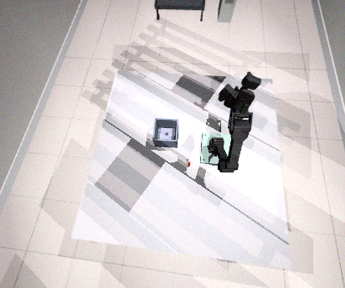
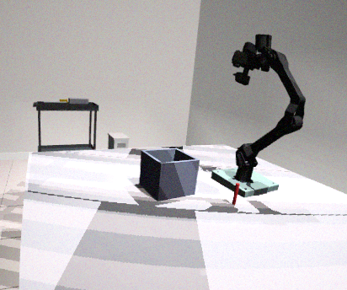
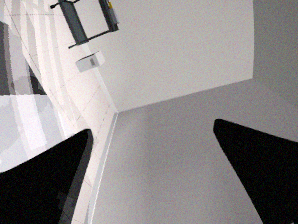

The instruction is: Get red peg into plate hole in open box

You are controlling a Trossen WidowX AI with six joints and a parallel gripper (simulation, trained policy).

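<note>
My gripper tip is 48 cm above the red peg, 32 cm to the right of it and 16 cm short of it. Also, from my gripper tip: pale plate 47 cm below, 36 cm ahead, 14 cm to the left.
</note>
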